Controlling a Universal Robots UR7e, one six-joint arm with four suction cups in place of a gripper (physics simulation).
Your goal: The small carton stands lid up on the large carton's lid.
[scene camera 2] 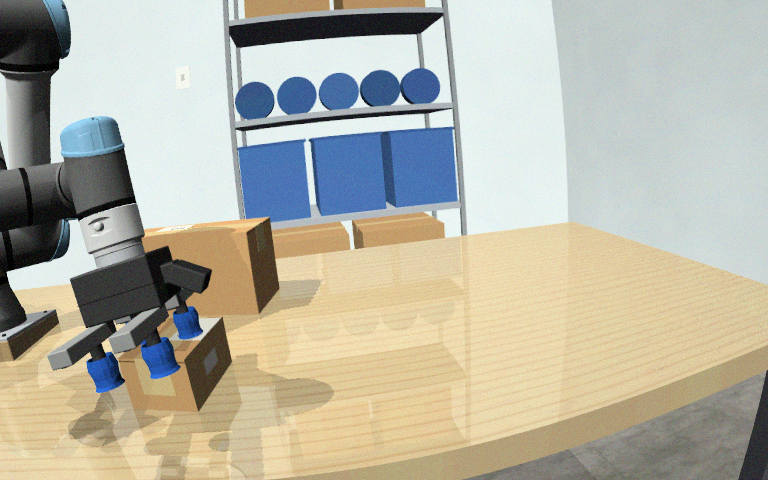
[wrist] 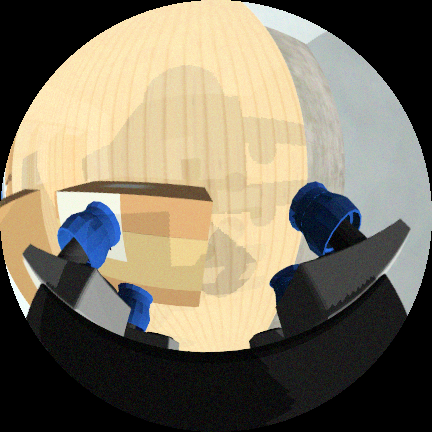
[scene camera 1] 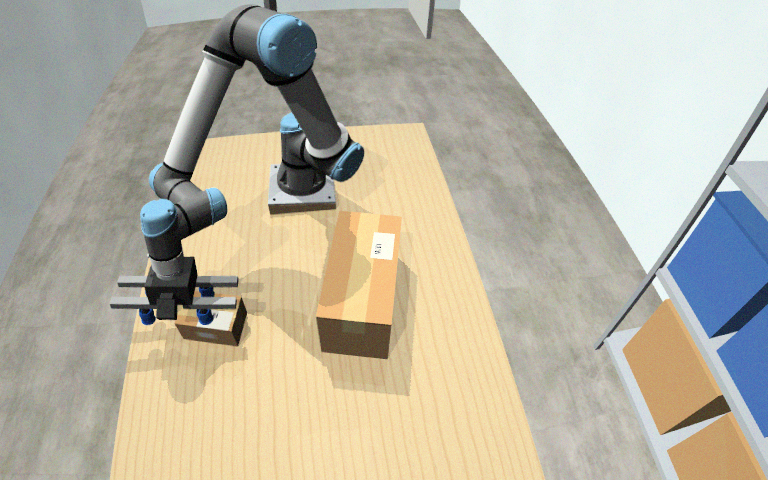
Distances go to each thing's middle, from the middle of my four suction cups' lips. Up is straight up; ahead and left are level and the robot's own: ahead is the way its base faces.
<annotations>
Right now the small carton (scene camera 2: 204,359) is 7 cm to the left of my suction cup, 5 cm below it and 1 cm ahead of it. Also, from my suction cup: large carton (scene camera 1: 354,316) (44 cm to the left, 4 cm behind, 1 cm below).
</annotations>
